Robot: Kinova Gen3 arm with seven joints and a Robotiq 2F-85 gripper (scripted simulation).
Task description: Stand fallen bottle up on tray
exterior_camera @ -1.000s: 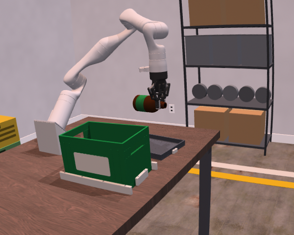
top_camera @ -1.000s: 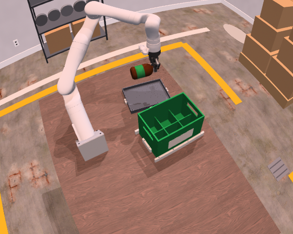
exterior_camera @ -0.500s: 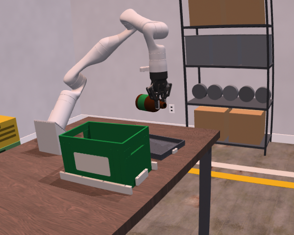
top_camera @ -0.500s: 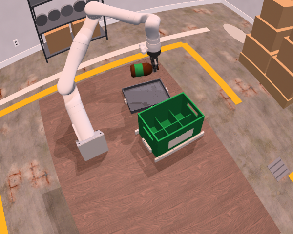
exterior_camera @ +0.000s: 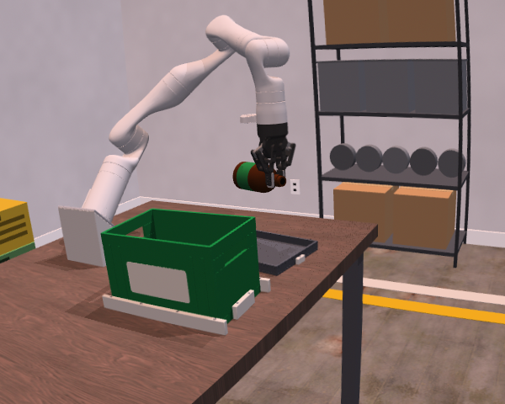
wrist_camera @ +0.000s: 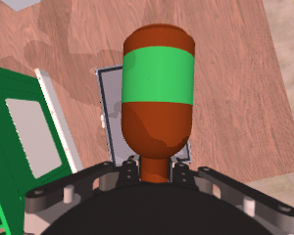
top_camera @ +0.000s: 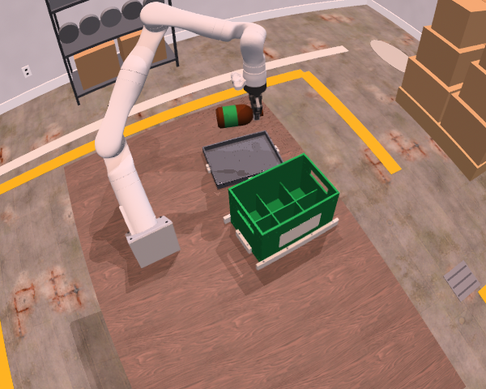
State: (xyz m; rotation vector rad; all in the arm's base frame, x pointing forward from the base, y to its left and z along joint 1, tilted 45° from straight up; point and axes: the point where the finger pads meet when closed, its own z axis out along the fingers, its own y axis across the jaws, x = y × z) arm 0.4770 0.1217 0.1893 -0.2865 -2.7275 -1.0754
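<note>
The bottle lies 50 mm behind my hand and 10 mm to the left of it. From my hand the other things lie so: green crate (320 mm to the right, 120 mm below, 50 mm behind); then dark grey tray (190 mm below, 60 mm behind, 20 mm to the right).
</note>
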